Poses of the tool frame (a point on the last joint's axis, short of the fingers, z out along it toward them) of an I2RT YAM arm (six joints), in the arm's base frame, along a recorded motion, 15 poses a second.
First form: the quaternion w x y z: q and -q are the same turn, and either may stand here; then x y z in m.
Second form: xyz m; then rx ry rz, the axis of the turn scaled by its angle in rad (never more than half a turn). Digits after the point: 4 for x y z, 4 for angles.
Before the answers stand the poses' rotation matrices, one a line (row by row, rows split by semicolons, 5 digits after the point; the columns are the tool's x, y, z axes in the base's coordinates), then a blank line. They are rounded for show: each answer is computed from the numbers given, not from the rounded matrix.
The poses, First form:
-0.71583 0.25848 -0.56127 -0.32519 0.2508 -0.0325 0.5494
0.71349 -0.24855 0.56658 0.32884 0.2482 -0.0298 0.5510
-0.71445 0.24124 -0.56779 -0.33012 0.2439 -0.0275 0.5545
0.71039 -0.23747 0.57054 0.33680 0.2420 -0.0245 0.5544
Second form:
0.15845 -0.75572 0.63544; 0.17541 0.65488 0.73510; -0.97166 -0.00502 0.23633
0.14170 -0.75090 0.64504; 0.18760 0.66017 0.72731; -0.97197 0.01795 0.23442
0.13727 -0.74566 0.65204; 0.19776 0.66565 0.71959; -0.97059 0.03017 0.23884
0.12210 -0.74949 0.65065; 0.20755 0.66035 0.72171; -0.97058 0.04692 0.23618

0.2508 -0.0325 0.5494 -0.5723 1.2426 0.7200
0.2482 -0.0298 0.5510 -0.5508 1.2555 0.7287
0.2439 -0.0275 0.5545 -0.5344 1.2577 0.7313
0.2420 -0.0245 0.5544 -0.5269 1.2658 0.7472

